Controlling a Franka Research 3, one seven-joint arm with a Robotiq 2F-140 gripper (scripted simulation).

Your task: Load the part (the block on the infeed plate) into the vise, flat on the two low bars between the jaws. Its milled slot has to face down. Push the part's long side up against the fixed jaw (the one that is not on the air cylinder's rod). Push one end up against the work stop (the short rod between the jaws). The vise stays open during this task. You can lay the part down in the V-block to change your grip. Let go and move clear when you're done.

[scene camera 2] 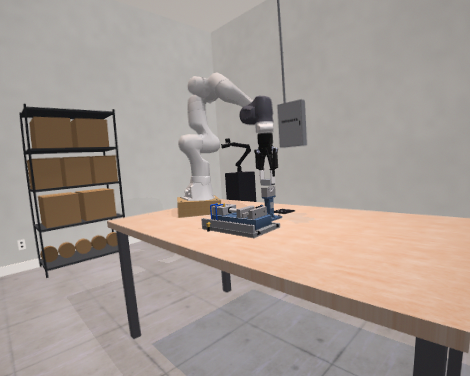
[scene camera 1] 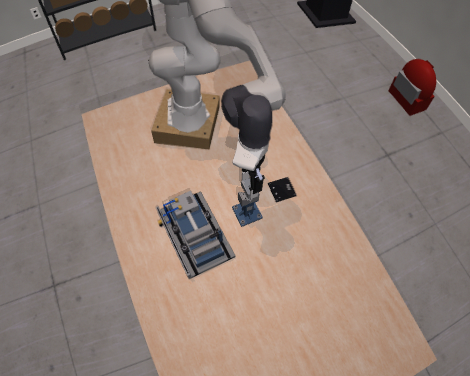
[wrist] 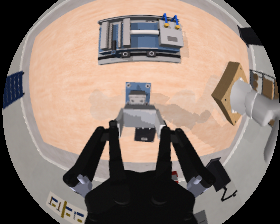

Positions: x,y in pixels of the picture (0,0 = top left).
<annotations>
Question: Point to a vise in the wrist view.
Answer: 137,41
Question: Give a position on a part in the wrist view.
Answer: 135,115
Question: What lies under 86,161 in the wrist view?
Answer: The gripper.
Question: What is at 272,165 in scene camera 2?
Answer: The gripper.
</annotations>
